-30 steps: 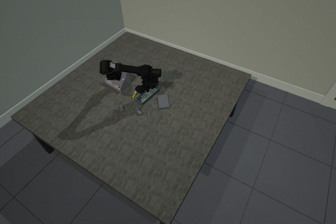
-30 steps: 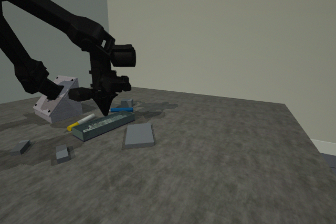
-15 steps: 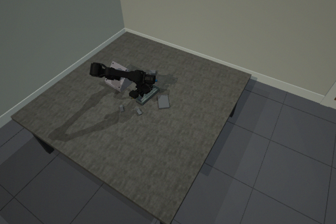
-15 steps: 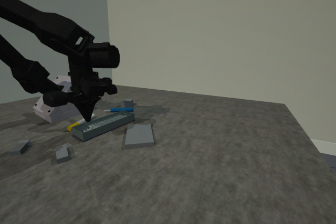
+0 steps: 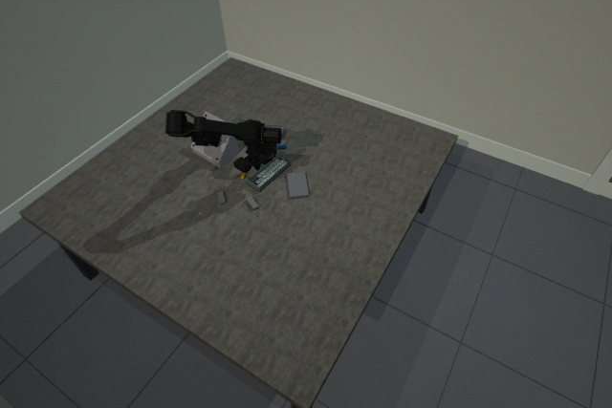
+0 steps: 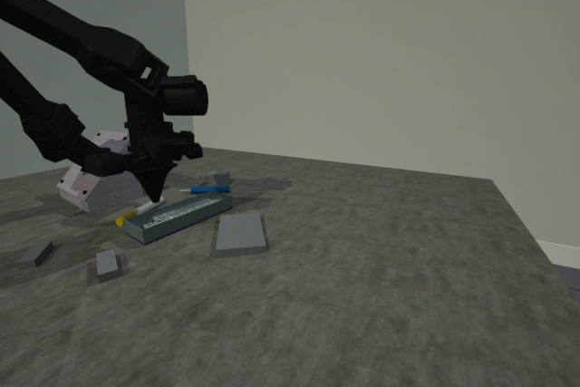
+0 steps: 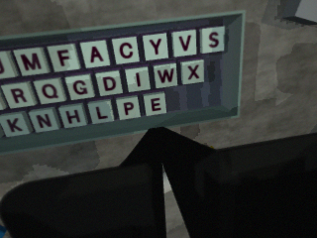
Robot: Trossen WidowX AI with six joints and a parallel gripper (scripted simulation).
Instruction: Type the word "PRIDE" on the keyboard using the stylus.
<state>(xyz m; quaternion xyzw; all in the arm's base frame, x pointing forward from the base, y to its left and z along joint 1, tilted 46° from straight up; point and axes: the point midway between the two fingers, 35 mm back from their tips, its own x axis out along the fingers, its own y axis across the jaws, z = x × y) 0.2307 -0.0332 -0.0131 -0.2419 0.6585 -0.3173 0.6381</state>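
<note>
My gripper tip is 7 cm past the blue stylus, 16 cm to the right of it and 3 cm above it. Also, from my gripper tip: yellow-and-white pen 6 cm behind, 3 cm below; flat grey slab 16 cm ahead, 5 cm to the left, 4 cm below.
</note>
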